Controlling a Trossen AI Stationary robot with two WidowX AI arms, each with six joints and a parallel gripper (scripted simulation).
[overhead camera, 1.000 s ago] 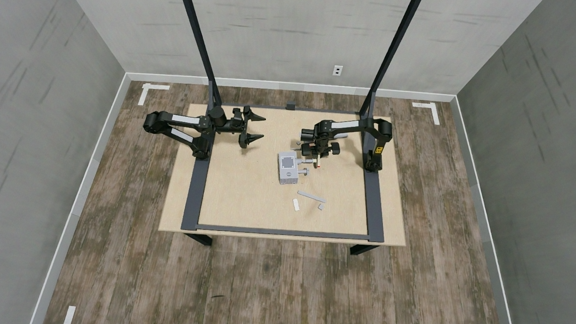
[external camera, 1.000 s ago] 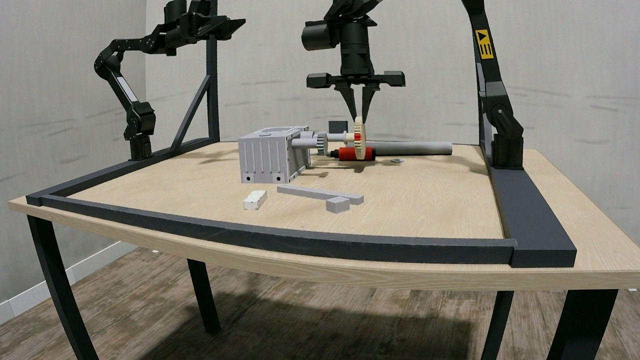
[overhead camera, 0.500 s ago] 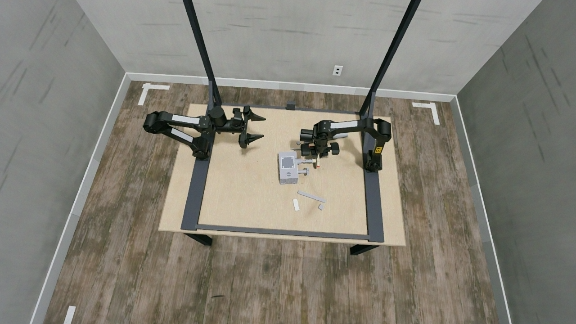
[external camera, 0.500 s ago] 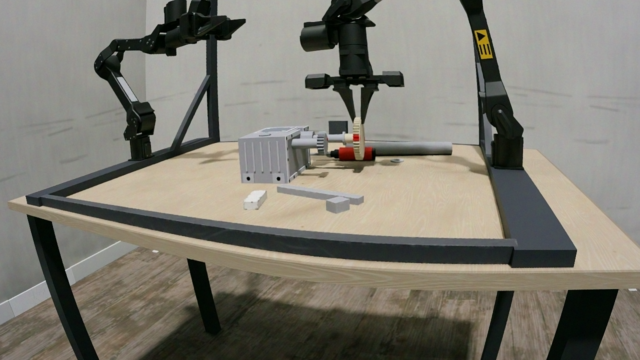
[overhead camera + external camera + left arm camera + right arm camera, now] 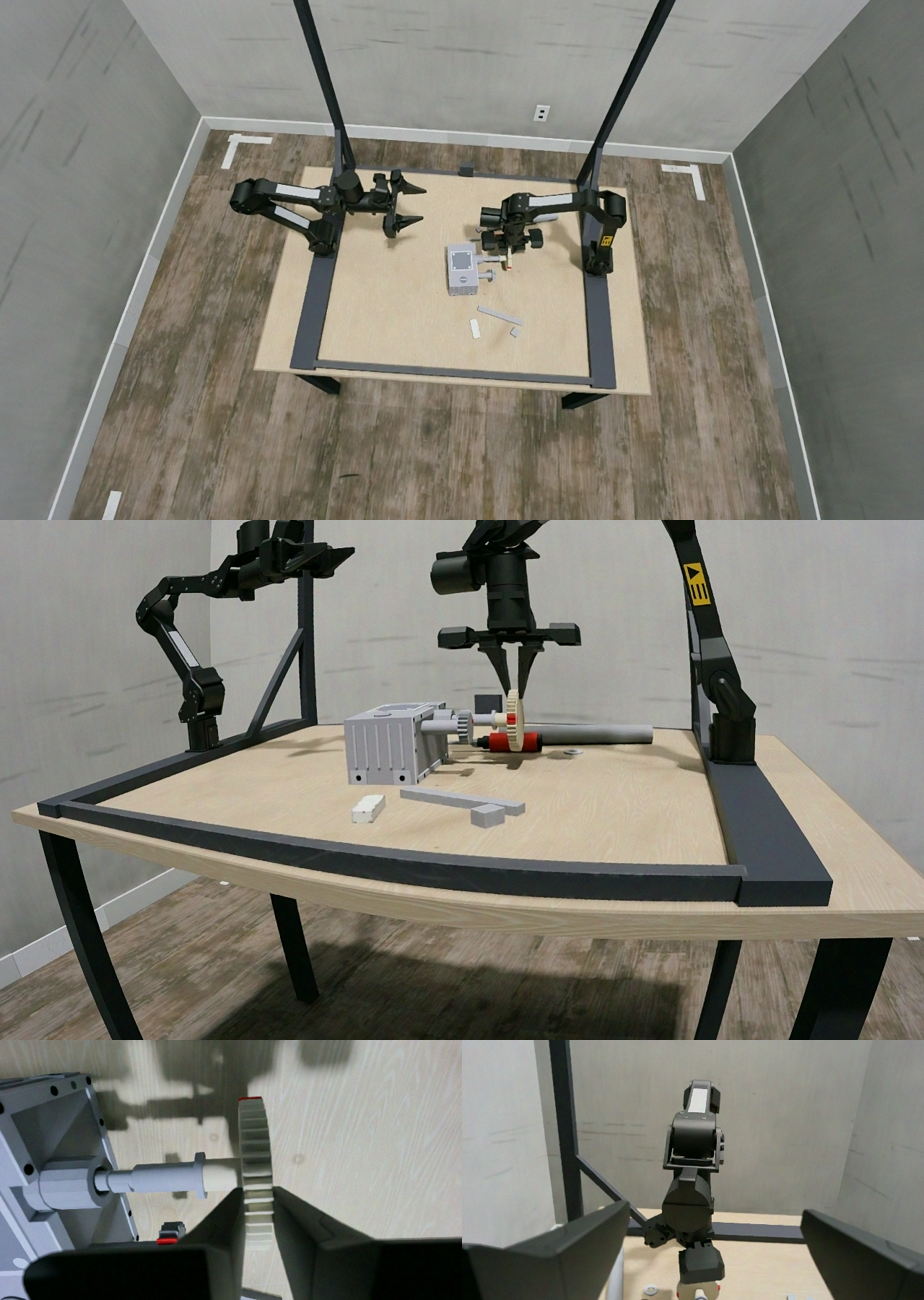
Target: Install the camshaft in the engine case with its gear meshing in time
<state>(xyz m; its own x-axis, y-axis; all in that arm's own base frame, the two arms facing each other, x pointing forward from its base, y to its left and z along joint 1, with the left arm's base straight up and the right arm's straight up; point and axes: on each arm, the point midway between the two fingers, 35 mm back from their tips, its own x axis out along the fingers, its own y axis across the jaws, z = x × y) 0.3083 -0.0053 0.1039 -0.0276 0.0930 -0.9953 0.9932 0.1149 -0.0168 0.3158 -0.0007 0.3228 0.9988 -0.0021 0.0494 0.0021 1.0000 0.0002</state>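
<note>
My left gripper is now 7 cm short of the crank gear, 4 cm to the left of it and 6 cm above it. From my left hand the other things lie so: white block 24 cm ahead, 9 cm to the right, 12 cm below; grey bar 19 cm ahead, 1 cm to the right, 12 cm below; red screwdriver 9 cm behind, 6 cm to the right, 11 cm below.
</note>
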